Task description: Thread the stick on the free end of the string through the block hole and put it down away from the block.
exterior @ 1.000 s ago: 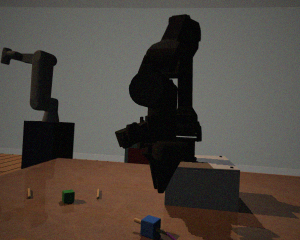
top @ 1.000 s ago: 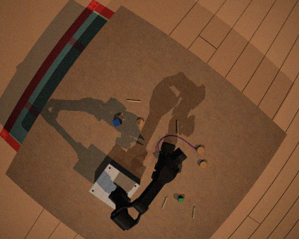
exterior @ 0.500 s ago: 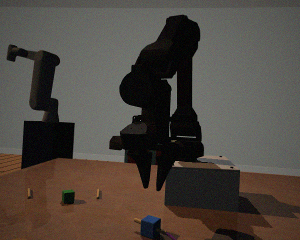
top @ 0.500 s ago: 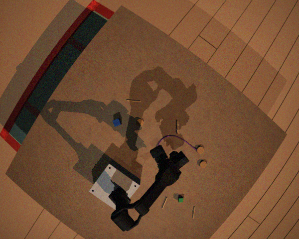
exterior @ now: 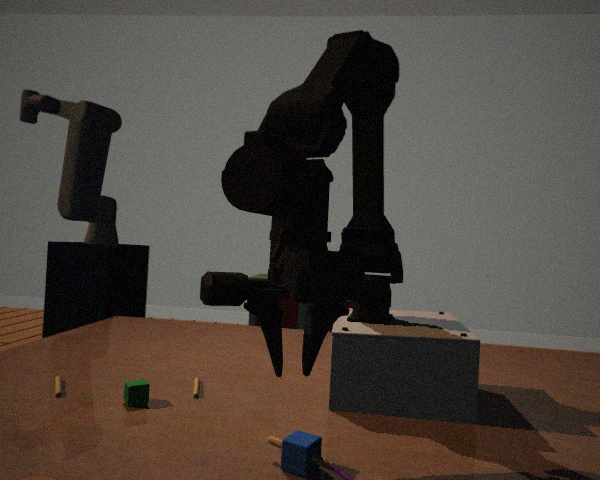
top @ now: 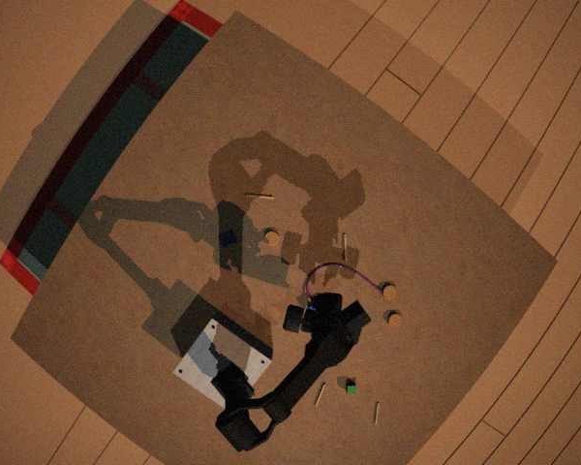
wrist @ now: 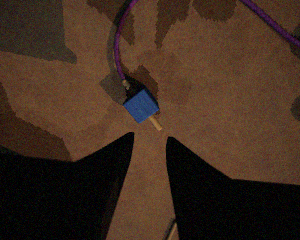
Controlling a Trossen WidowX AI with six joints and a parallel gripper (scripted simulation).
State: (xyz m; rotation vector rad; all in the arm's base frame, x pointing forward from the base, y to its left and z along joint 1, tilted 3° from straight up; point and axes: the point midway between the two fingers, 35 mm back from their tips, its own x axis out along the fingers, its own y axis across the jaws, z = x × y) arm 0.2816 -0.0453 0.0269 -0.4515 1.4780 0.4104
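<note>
Right now the thin wooden stick is 30 mm to the left of my gripper tip and 80 mm below it. Also, from my gripper tip: green cube: 100 mm behind, 240 mm to the right, 80 mm below; then round wooden button: 180 mm ahead, 110 mm to the right, 80 mm below.
</note>
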